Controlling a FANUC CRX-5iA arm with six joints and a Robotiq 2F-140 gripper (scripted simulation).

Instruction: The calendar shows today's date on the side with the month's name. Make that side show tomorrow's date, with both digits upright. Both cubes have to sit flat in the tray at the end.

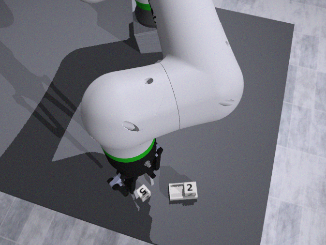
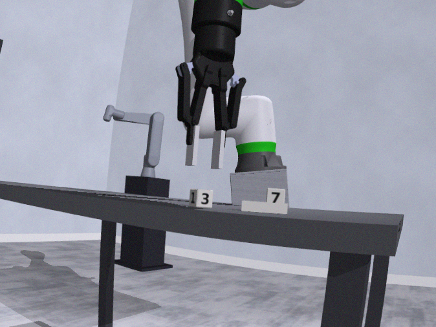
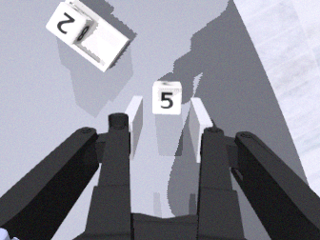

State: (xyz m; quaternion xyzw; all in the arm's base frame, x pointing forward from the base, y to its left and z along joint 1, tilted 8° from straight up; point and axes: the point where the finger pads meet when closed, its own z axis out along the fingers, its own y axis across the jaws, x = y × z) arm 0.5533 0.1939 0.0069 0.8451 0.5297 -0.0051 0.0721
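Right now the cube is 8 cm below my hand. Also, from my hand: tray (10 cm to the left, 9 cm below, 5 cm behind).
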